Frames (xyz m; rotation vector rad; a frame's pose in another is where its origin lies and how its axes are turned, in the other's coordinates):
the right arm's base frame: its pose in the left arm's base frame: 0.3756 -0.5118 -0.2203 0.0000 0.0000 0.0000
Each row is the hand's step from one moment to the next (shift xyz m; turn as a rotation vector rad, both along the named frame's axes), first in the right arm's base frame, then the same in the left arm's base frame.
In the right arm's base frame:
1: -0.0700 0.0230 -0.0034 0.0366 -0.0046 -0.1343
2: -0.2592 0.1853 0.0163 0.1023 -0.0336 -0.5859
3: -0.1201 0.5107 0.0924 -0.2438 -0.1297 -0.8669
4: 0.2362 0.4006 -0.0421 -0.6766 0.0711 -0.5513
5: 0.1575 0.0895 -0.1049 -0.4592 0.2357 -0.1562
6: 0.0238 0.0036 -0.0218 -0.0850 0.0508 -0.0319
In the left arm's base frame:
1: -0.0700 0.0230 -0.0034 0.0366 -0.0046 -0.1343
2: -0.2592 0.1853 0.0163 0.1023 -0.0336 -0.5859
3: -0.1201 0.5107 0.0924 -0.2438 -0.1297 -0.8669
4: 0.2362 0.4006 -0.0421 -0.6766 0.0711 -0.5513
5: 0.1575 0.0895 -0.1049 -0.4592 0.2357 -0.1562
6: 0.0238 0.0036 -0.0218 -0.0850 0.0508 -0.0319

